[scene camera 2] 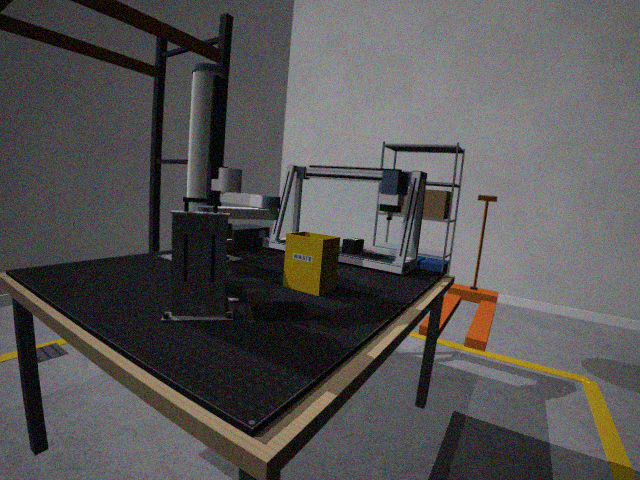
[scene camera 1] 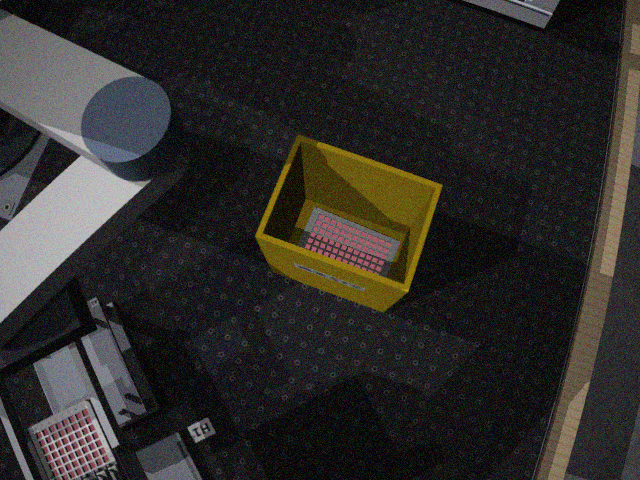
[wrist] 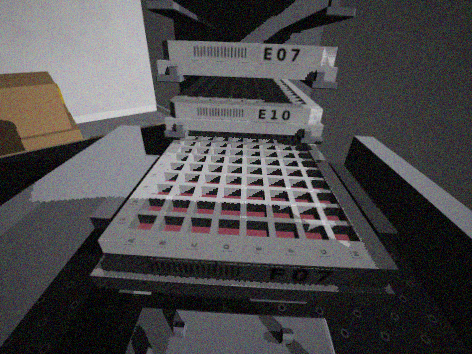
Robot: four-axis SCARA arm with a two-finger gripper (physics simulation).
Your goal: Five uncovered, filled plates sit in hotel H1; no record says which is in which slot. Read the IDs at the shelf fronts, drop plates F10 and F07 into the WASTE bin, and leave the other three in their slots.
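Frame: origin at the arm's base, x ahead, y left, z up, level; millimetres.
Seen in the pictures: gripper, fingertip midpoint: (scene camera 1: 77,465) (wrist: 244,150).
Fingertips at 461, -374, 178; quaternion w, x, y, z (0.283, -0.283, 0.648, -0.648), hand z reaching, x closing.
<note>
Pixels of each thing's middle, then the offset from my fingertips to it, as dx, dy, dz. "spot": a spot on its surface instead.
- Plate F07, body centre: (wrist: 244,168) (scene camera 1: 82,465) +2, -2, -11
- E07, body centre: (wrist: 246,55) +60, -54, +38
- hotel, body centre: (wrist: 245,102) (scene camera 2: 200,255) +89, -82, -5
- H1 label, surface spot: (scene camera 1: 201,429) spot: +85, +57, -165
- yellow WASTE bin, body centre: (scene camera 1: 346,234) (scene camera 2: 311,262) +185, +348, -65
- pink-filled plate, body centre: (scene camera 1: 345,252) +189, +347, -152
Plate F07 (wrist: 300,276) (scene camera 1: 74,439), with pink-filled wells, is level in my gripper (wrist: 244,150). The gripper is shut on its sides, and the plate is in front of and below the hotel shelves. Plates E10 (wrist: 274,115) and E07 (wrist: 281,54) sit one above the other in the hotel. The hotel (scene camera 2: 199,263) is a dark tower in scene camera 2, where the held plate does not show. The H1 label (scene camera 1: 201,429) lies at lower left. The yellow WASTE bin (scene camera 1: 330,276) (scene camera 2: 302,268) has a pink-filled plate (scene camera 1: 356,235) inside, its ID unreadable.
The arm's pale links (scene camera 1: 62,232) (scene camera 2: 250,200) reach in from the left. A grey gantry machine (scene camera 2: 341,173) stands behind the bin. The table's wooden edge (scene camera 1: 584,335) (scene camera 2: 320,408) runs along the right. A metal shelf unit (scene camera 2: 421,148) stands beyond the table.
</note>
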